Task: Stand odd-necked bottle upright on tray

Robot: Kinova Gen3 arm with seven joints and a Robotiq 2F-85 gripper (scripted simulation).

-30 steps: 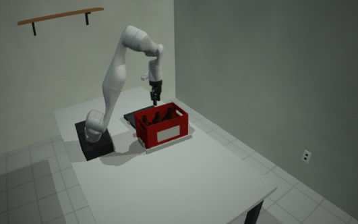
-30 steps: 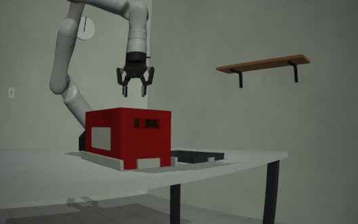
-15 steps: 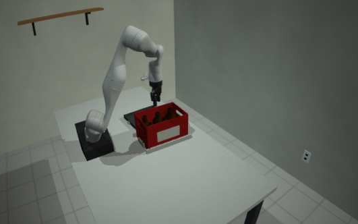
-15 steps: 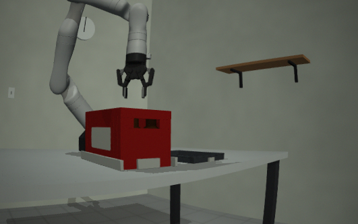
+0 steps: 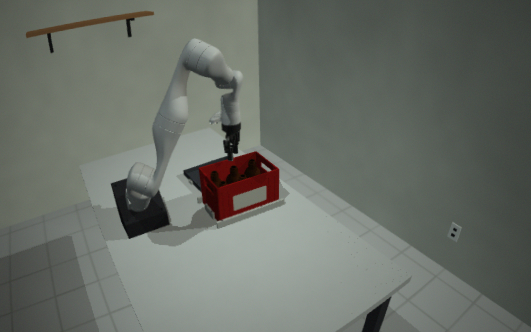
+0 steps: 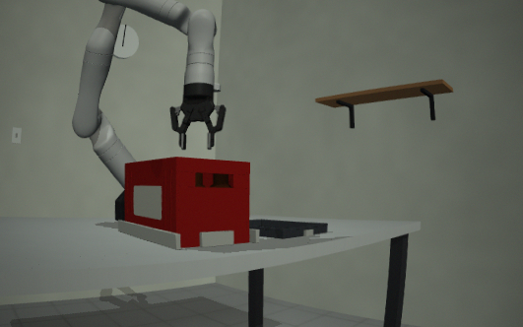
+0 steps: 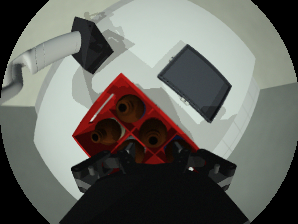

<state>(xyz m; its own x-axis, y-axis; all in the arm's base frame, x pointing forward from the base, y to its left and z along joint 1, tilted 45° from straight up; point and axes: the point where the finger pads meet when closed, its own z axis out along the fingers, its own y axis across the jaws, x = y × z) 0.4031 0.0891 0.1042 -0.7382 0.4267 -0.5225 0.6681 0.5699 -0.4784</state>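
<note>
The red crate lies 140 mm below my hand and 40 mm to the right of it. Also, from my hand: dark tray (240 mm to the left, 210 mm below, 10 mm behind).
</note>
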